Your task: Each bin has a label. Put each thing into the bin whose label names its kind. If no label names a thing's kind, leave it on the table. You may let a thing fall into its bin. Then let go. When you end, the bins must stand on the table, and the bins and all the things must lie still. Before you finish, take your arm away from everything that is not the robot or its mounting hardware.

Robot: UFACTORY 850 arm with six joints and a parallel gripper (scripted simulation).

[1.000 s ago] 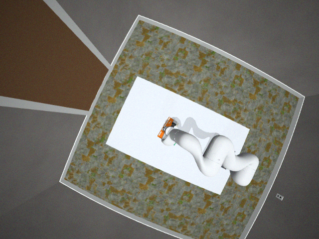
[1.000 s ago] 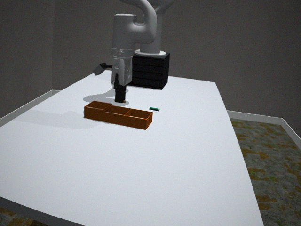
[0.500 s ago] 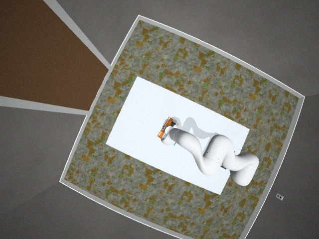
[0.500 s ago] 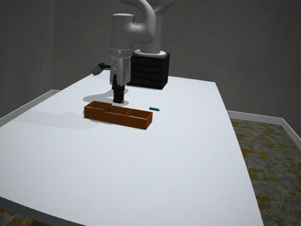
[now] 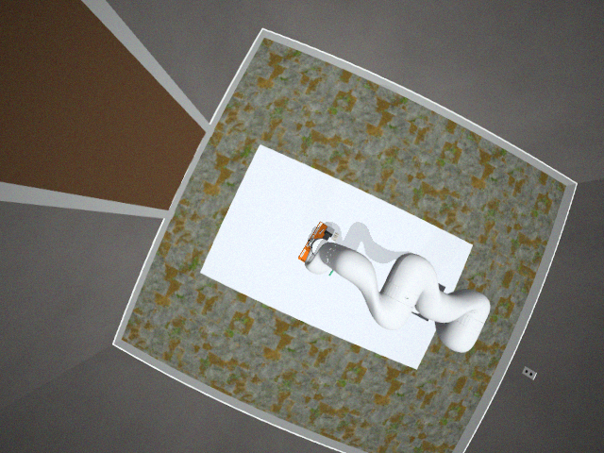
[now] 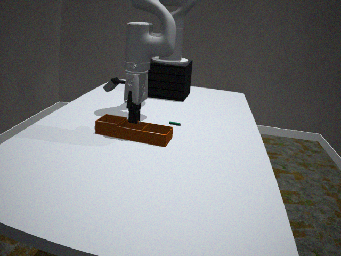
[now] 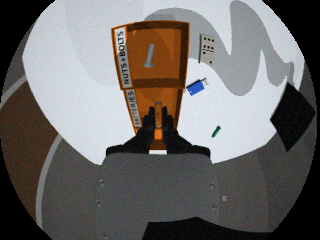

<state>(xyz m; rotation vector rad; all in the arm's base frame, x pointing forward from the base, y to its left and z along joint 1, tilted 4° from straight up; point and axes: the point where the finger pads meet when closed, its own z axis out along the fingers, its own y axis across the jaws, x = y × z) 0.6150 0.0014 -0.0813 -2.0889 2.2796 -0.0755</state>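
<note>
Now: hand 4 cm above the three joined orange bins and 1 cm short of it. Round my hand: grey bolt (8 cm to the right, 5 cm below, 1 cm ahead); orange stick (2 cm below); blue USB stick (7 cm behind, 6 cm below, 2 cm to the right).
</note>
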